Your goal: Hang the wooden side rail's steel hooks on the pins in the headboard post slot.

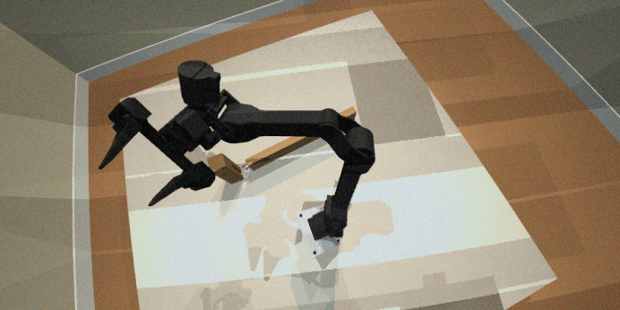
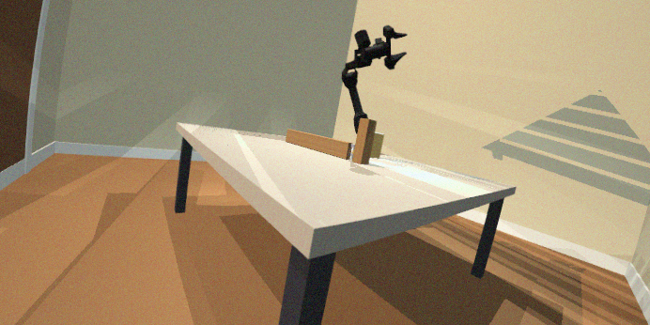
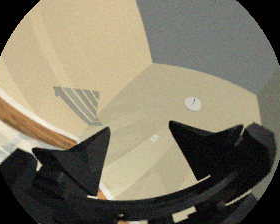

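My gripper tip is now 460 mm above the headboard post, 150 mm short of it and 10 mm to the left of it.
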